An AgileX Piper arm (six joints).
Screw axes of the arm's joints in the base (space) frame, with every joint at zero. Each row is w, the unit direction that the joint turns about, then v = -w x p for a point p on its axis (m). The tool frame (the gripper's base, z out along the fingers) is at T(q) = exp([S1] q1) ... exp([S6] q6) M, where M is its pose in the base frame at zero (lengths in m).
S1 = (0, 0, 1, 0.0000, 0.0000, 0.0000)
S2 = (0, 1, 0, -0.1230, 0.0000, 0.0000)
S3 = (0, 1, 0, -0.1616, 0.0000, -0.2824)
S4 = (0.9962, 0, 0.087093, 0.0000, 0.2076, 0.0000)
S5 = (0, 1, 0, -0.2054, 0.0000, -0.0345)
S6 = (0.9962, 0, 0.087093, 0.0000, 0.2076, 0.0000)
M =
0.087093 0 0.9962 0.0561
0 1 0 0.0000
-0.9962 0 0.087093 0.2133
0 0 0 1
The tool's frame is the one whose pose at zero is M.
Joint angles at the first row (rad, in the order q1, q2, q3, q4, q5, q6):
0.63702 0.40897 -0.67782 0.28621 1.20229 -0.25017
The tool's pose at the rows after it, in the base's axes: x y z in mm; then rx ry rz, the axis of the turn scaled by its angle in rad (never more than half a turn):
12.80 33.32 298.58 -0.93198 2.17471 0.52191
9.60 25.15 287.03 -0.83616 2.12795 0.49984
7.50 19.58 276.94 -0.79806 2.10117 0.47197
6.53 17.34 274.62 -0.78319 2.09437 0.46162
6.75 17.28 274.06 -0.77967 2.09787 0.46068
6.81 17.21 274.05 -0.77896 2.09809 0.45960
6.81 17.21 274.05 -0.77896 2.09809 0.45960
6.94 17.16 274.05 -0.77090 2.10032 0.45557
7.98 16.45 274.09 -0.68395 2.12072 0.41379
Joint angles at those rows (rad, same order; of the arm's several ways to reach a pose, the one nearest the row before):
0.63708 0.30247 -0.60505 0.23235 1.15693 -0.17573
0.63702 0.21644 -0.54725 0.17984 1.10162 -0.11691
0.63703 0.15750 -0.50459 0.14113 1.07962 -0.09344
0.63692 0.13851 -0.49570 0.12584 1.07833 -0.08217
0.63701 0.13848 -0.49384 0.12357 1.07835 -0.07811
0.63696 0.13849 -0.49384 0.12243 1.07834 -0.07746
0.63696 0.13849 -0.49384 0.12243 1.07834 -0.07746
0.62952 0.13850 -0.49384 0.12242 1.07833 -0.07746
0.54987 0.13646 -0.49384 0.12331 1.07834 -0.07739

